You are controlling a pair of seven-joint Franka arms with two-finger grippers.
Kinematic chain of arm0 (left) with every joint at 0, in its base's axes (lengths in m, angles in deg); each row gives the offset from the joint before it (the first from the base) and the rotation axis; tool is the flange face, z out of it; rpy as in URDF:
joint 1: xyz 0 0 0.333 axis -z
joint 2: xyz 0 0 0 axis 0.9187 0.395 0
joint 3: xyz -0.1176 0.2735 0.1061 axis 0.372 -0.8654 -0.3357
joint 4: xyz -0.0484 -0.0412 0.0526 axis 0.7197 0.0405 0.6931
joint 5: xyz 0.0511 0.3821 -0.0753 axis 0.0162 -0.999 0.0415
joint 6: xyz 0 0 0 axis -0.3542 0.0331 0.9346
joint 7: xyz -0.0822 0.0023 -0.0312 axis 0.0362 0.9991 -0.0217
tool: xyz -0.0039 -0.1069 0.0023 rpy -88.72 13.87 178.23
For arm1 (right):
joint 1: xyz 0 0 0.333 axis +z
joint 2: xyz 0 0 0 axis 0.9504 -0.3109 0
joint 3: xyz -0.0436 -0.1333 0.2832 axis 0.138 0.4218 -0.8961
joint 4: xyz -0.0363 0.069 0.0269 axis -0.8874 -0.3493 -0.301
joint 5: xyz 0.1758 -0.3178 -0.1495 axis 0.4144 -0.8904 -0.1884
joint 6: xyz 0 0 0 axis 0.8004 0.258 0.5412
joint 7: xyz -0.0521 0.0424 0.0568 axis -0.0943 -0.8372 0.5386
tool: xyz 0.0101 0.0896 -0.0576 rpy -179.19 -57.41 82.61
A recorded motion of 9 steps. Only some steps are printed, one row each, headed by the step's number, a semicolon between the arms.
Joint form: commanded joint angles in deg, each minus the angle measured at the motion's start. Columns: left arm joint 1, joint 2, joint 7, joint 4, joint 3, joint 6, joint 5; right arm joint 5, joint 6, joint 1, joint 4, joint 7, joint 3, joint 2.
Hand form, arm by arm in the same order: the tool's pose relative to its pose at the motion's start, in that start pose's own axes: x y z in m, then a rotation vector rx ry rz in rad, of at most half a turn. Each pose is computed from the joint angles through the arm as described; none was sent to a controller.
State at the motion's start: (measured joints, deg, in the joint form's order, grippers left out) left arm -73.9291 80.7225 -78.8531 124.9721 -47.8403 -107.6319 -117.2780; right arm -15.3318 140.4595 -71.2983 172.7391 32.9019 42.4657 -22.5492
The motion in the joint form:
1: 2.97 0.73 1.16 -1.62 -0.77 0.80 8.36; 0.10 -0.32 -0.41 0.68 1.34 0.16 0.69
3: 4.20 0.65 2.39 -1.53 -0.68 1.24 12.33; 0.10 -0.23 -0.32 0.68 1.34 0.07 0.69
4: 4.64 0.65 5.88 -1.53 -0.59 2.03 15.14; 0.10 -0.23 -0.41 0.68 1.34 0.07 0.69
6: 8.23 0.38 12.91 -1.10 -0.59 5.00 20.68; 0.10 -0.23 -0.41 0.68 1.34 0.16 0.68
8: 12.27 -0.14 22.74 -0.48 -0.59 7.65 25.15; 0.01 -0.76 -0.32 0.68 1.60 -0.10 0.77
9: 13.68 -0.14 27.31 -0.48 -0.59 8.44 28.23; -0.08 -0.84 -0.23 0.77 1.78 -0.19 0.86
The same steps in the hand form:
1: 0.0232 -0.0049 -0.0205 -0.0194 0.1313 -0.0538; -0.0038 0.0056 -0.0003 0.0013 -0.0055 -0.0135
3: 0.0377 -0.0036 -0.0312 -0.0356 0.1961 -0.0804; -0.0038 0.0039 -0.0005 0.0013 -0.0040 -0.0167
4: 0.0449 -0.0016 -0.0350 -0.0663 0.2362 -0.1481; -0.0037 0.0047 -0.0005 0.0013 -0.0040 -0.0151
6: 0.0786 0.0068 -0.0612 -0.1343 0.3115 -0.2397; -0.0036 0.0056 -0.0004 0.0014 -0.0042 -0.0135
8: 0.1127 0.0184 -0.0927 -0.2047 0.3616 -0.3611; -0.0054 0.0027 -0.0004 -0.0014 -0.0116 -0.0241
9: 0.1266 0.0228 -0.1049 -0.2489 0.3967 -0.4264; -0.0063 0.0013 -0.0004 -0.0032 -0.0128 -0.0303

